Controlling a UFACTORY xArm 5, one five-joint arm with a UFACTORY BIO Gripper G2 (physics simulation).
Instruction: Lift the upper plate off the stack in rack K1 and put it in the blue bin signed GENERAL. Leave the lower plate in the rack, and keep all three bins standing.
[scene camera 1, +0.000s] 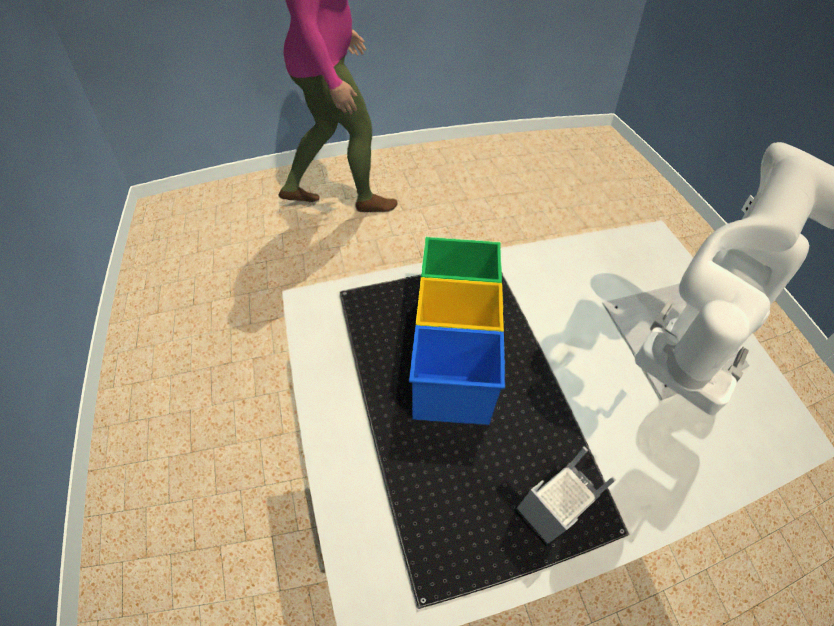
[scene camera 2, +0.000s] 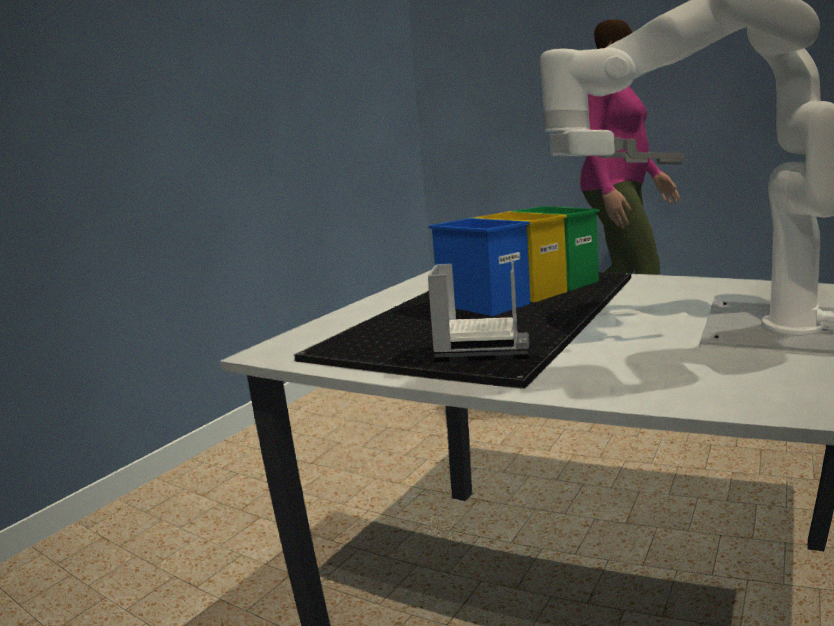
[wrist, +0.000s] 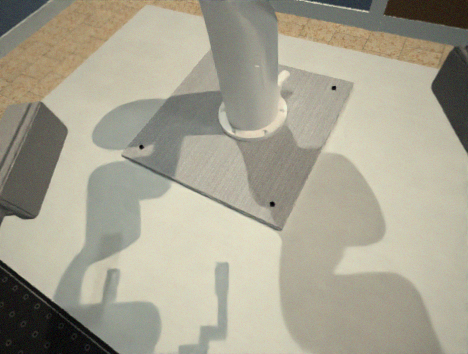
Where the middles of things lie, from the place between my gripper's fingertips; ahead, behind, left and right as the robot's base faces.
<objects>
Now: hand 28 cm short of the pale gridded plate (scene camera 1: 566, 495), 19 cm to the right of it and 28 cm above it. From my hand the other things lie so: green bin (scene camera 1: 456, 259) (40 cm ahead, 35 cm to the right, 23 cm below); then yellow bin (scene camera 1: 448, 303) (43 cm ahead, 22 cm to the right, 23 cm below); then blue bin (scene camera 1: 457, 374) (45 cm ahead, 9 cm to the right, 23 cm below).
</objects>
